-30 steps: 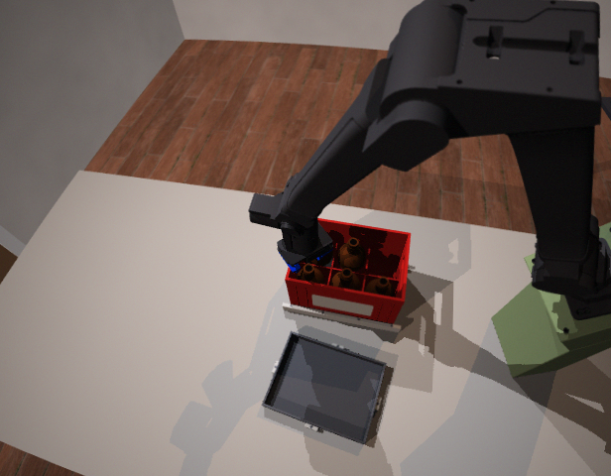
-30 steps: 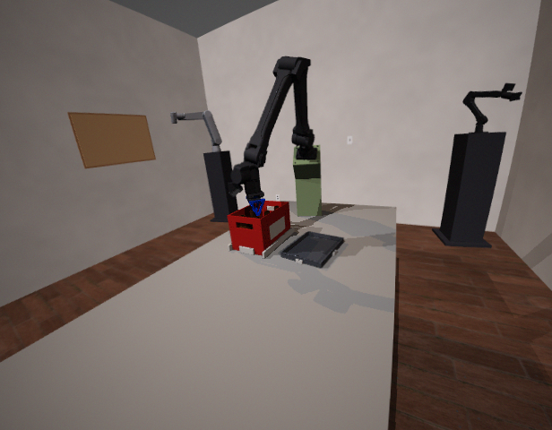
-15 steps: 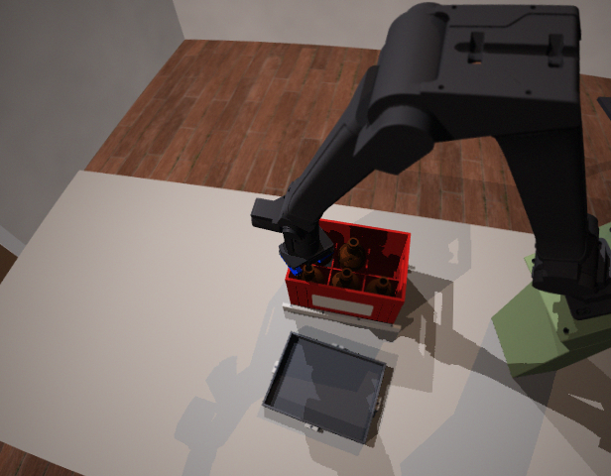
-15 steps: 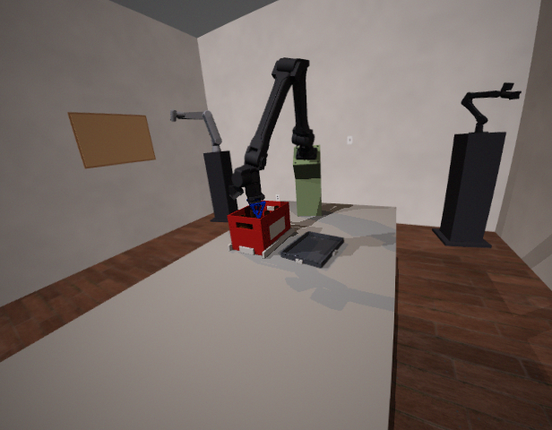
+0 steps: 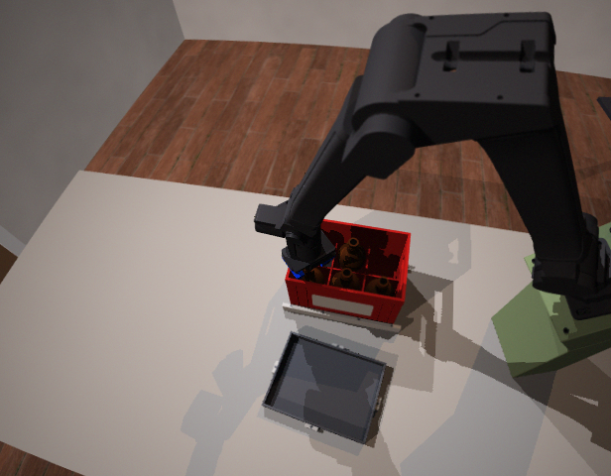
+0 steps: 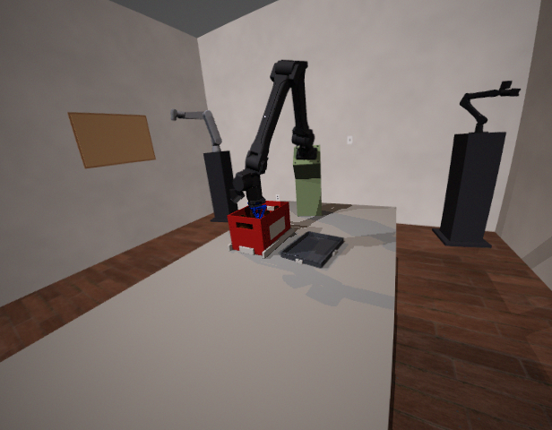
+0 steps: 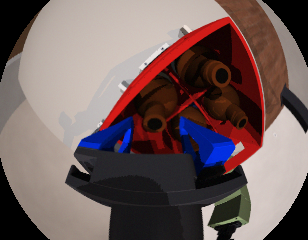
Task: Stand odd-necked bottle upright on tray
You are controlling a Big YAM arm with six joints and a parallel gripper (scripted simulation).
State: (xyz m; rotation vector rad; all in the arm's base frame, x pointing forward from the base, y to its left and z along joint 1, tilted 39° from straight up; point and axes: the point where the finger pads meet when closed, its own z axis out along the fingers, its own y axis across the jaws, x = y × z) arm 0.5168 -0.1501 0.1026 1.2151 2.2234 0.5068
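Now: hand 70 mm above the brown bottle. From my hand the other things lie so: dark grey tray (40 mm behind, 240 mm to the left, 150 mm below); crate (100 mm behind, 30 mm to the right, 80 mm below).
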